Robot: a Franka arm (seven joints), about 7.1 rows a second.
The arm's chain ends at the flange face. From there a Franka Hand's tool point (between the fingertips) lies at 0.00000 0.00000 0.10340 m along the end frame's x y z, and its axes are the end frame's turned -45 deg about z.
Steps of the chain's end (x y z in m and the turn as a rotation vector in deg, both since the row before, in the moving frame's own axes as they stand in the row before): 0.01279, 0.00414, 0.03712, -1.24, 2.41, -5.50; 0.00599, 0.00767, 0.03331, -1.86, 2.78, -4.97; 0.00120, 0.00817, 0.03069, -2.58, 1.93, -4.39; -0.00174, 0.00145, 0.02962, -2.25, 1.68, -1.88; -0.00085, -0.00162, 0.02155, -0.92, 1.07, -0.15; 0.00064, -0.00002, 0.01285, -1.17, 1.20, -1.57
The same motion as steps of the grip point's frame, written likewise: 0.00783, 0.01655, 0.03700, -2.58, 0.83, -5.50; 0.00024, 0.01552, 0.03313, -3.28, 0.65, -4.97; -0.00554, 0.01240, 0.03053, -3.19, -0.46, -4.39; -0.00290, 0.00482, 0.02950, -2.78, -0.40, -1.88; 0.00074, 0.00079, 0.02152, -1.41, 0.11, -0.15; 0.00055, 0.00346, 0.01281, -1.68, 0.02, -1.57
